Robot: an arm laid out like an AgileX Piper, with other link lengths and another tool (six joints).
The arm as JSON. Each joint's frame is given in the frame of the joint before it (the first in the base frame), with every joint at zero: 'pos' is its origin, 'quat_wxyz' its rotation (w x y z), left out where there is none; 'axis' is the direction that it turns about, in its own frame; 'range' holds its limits. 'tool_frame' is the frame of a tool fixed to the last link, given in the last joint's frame.
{
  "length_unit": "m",
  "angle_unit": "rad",
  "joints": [
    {
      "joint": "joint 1",
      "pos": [
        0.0,
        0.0,
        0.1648
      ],
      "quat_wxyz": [
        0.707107,
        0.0,
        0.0,
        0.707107
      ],
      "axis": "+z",
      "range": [
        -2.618,
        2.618
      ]
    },
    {
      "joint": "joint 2",
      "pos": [
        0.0,
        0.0,
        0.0
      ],
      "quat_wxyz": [
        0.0,
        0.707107,
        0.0,
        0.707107
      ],
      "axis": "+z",
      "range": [
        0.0,
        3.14
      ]
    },
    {
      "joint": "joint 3",
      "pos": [
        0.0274,
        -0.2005,
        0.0
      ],
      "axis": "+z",
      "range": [
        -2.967,
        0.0
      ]
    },
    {
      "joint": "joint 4",
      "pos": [
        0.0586,
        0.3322,
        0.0
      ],
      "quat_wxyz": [
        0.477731,
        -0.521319,
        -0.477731,
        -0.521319
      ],
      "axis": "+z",
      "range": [
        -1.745,
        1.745
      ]
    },
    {
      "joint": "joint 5",
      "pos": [
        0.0,
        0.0,
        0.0
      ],
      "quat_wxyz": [
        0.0,
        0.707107,
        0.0,
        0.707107
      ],
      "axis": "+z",
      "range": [
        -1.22,
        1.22
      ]
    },
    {
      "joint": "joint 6",
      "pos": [
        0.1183,
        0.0,
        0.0
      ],
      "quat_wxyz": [
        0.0,
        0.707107,
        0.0,
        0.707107
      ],
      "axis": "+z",
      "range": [
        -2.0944,
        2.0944
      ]
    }
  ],
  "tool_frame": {
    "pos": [
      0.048,
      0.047,
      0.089
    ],
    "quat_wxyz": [
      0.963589,
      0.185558,
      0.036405,
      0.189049
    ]
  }
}
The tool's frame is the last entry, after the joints.
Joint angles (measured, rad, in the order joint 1, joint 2, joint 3, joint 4, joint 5, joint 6), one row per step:
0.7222 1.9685 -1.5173 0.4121 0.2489 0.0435
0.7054 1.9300 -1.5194 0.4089 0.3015 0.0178
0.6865 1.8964 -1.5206 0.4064 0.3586 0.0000
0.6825 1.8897 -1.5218 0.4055 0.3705 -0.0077
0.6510 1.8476 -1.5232 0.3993 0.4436 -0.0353
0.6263 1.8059 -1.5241 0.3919 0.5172 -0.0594
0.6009 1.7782 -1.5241 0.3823 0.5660 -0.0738
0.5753 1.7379 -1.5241 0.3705 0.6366 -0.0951
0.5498 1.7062 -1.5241 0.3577 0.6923 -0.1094
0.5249 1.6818 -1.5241 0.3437 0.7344 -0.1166
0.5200 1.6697 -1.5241 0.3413 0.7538 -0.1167
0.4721 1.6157 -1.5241 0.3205 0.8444 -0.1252
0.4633 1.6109 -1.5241 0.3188 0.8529 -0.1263
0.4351 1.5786 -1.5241 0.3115 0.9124 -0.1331
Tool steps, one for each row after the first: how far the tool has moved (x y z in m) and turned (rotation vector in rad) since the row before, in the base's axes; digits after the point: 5 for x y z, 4 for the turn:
-0.00045 -0.00631 0.01530 -0.0161 -0.0075 0.0184
-0.00021 -0.00787 0.01098 -0.0175 0.0053 0.0136
-0.00021 -0.00150 0.00250 -0.0057 -0.0021 0.0052
0.00147 -0.01391 0.01295 -0.0282 0.0026 0.0140
-0.00236 -0.01167 0.01207 -0.0285 0.0051 0.0192
0.00161 -0.01238 0.00724 -0.0224 0.0022 0.0034
-0.00303 -0.01334 0.01044 -0.0313 0.0043 0.0154
-0.00078 -0.01353 0.00768 -0.0268 0.0035 0.0051
0.00132 -0.01337 0.00558 -0.0222 0.0025 -0.0045
-0.00192 -0.00315 0.00341 -0.0048 0.0043 0.0018
-0.00119 -0.02652 0.01308 -0.0366 0.0140 -0.0119
0.00117 -0.00436 0.00106 -0.0035 0.0016 -0.0053
-0.00321 -0.01541 0.00703 -0.0206 0.0152 -0.0050

